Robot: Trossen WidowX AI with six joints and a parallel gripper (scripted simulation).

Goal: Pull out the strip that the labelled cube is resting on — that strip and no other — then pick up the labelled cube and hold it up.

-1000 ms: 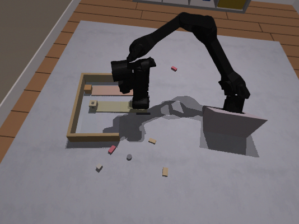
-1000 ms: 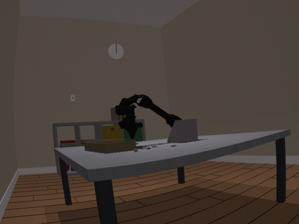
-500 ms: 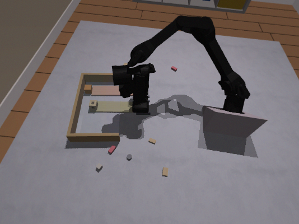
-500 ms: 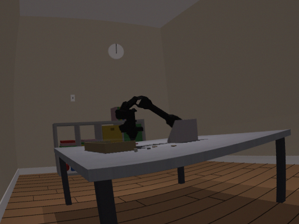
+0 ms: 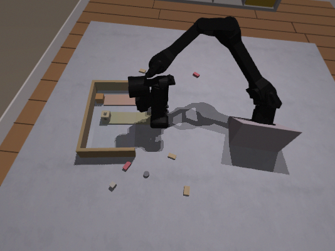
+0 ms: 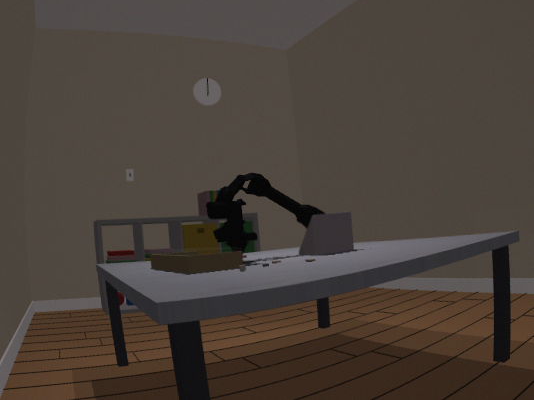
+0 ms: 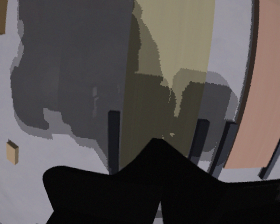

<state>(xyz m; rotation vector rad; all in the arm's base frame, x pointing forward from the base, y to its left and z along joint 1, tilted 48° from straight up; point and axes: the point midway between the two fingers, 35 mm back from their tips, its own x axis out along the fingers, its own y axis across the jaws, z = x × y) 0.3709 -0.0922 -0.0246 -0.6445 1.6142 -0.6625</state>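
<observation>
The olive strip lies 100 mm ahead of my gripper tip and 10 mm to the left of it. Also, from my gripper tip: pale block (130 mm ahead, 270 mm to the left); then labelled cube (210 mm ahead, 10 mm to the left, 10 mm above).
</observation>
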